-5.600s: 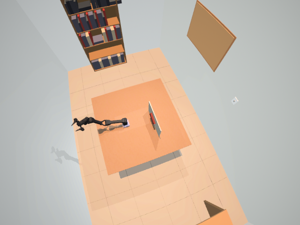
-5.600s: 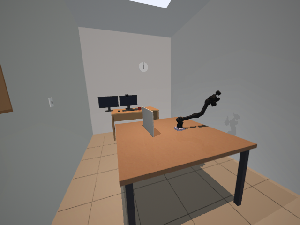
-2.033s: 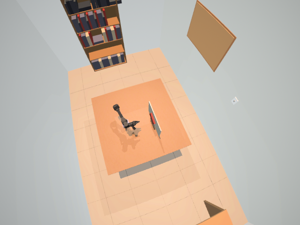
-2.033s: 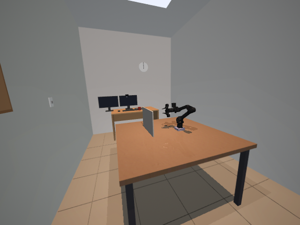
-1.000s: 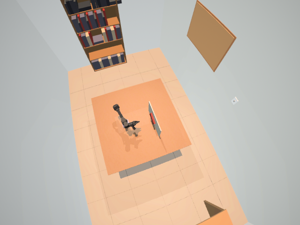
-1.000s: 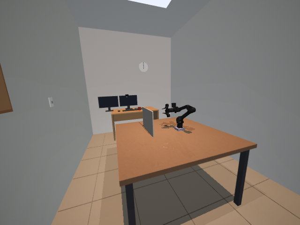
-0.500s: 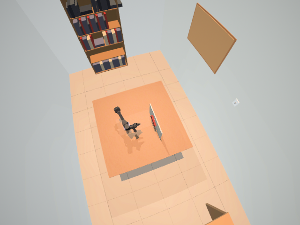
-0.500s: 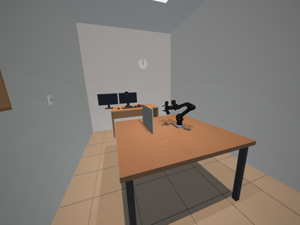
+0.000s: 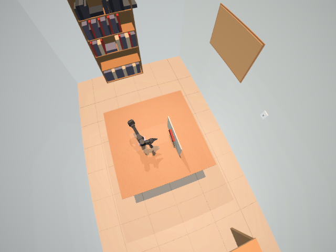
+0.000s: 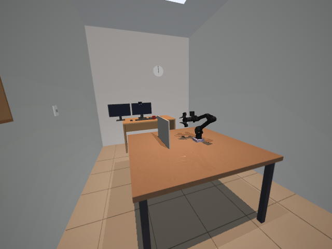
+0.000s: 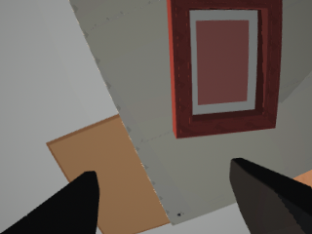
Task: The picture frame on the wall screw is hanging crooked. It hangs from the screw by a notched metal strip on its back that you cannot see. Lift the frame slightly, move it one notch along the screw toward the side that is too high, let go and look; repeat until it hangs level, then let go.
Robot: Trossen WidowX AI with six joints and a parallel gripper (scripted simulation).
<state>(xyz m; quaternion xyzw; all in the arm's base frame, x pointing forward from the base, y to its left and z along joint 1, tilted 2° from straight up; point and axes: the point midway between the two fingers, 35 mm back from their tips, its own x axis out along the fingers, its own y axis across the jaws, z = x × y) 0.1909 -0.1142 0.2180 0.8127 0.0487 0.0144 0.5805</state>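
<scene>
My gripper tip is now 200 mm short of the red picture frame, 30 mm to the right of it and 90 mm above it. Also, from my gripper tip: grey wall panel (210 mm ahead, 20 mm to the left, 100 mm below).
</scene>
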